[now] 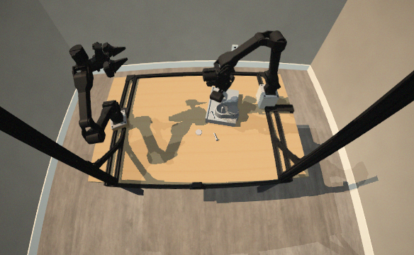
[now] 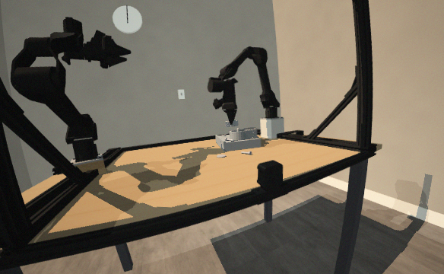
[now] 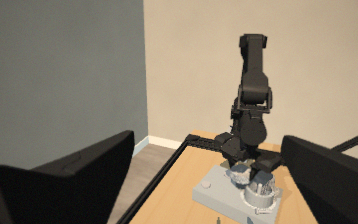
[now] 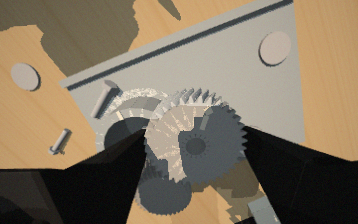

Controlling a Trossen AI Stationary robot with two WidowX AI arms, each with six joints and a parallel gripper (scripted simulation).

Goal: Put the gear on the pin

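The ringed collar is 8 cm below my right hand, 6 cm behind it and 1 cm to the left of it. From my right hand the other things lie so: upright pin: 10 cm below, 6 cm behind, 1 cm to the left; then toothed gear: 3 cm below.
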